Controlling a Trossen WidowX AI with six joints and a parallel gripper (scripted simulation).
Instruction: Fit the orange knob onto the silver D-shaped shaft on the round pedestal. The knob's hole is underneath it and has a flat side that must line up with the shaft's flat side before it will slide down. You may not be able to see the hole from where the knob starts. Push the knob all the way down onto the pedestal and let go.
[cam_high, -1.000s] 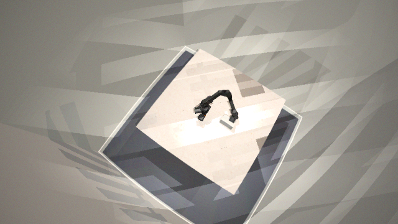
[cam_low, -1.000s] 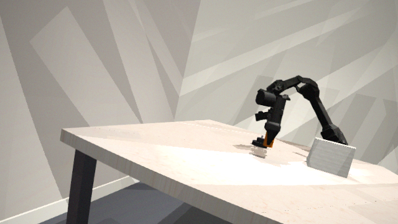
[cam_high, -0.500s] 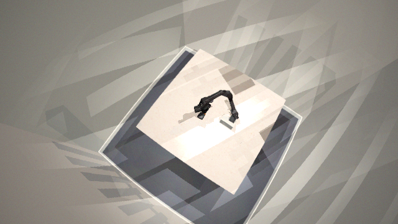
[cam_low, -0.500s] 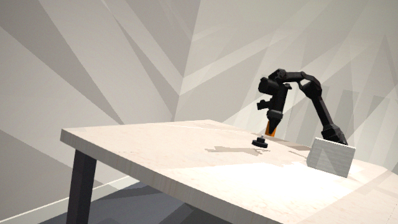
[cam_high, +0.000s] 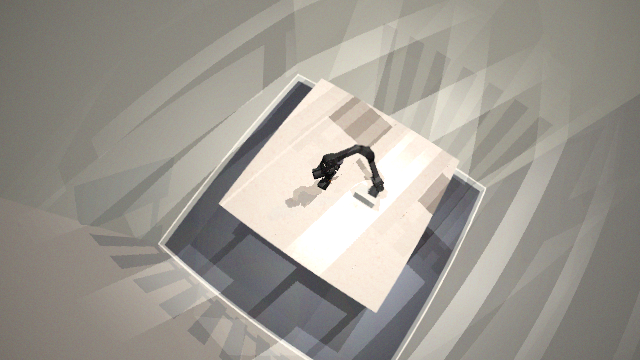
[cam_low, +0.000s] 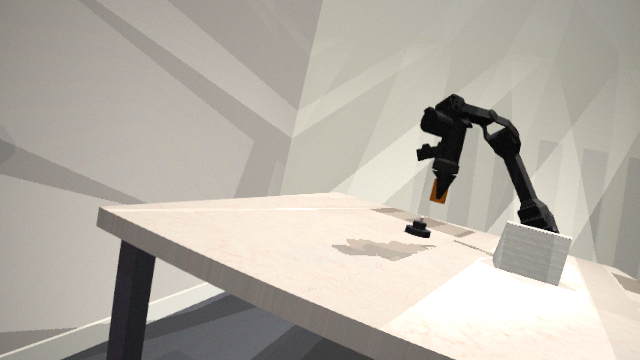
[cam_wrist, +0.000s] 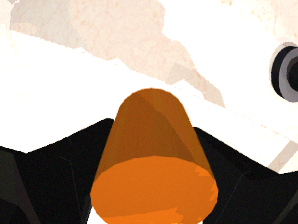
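Right now the round pedestal is 21 cm to the right of my gripper tip, 11 cm below it and 4 cm ahead of it. From my gripper tip the other things lie so: orange knob 3 cm above.
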